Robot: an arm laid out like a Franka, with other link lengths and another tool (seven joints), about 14 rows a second.
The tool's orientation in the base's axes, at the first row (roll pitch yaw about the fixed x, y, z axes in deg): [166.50, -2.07, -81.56]
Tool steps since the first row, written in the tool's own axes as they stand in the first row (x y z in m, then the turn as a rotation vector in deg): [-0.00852, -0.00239, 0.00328, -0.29, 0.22, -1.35]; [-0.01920, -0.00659, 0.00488, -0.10, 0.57, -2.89]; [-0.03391, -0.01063, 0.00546, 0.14, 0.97, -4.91]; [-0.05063, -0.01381, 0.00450, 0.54, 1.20, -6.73]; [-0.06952, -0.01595, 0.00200, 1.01, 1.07, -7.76]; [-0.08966, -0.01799, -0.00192, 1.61, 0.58, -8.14]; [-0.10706, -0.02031, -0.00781, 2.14, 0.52, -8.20]
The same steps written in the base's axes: [0.00031, 0.00852, -0.00405, 0.05, 0.35, 1.35]; [0.00243, 0.01953, -0.00697, 0.09, 0.22, 2.94]; [0.00403, 0.03457, -0.00901, 0.19, 0.07, 5.00]; [0.00486, 0.05159, -0.00942, 0.44, -0.23, 6.84]; [0.00471, 0.07073, -0.00818, 0.87, -0.61, 7.83]; [0.00461, 0.09118, -0.00557, 1.52, -1.11, 8.10]; [0.00562, 0.10910, -0.00102, 1.66, -1.62, 8.17]
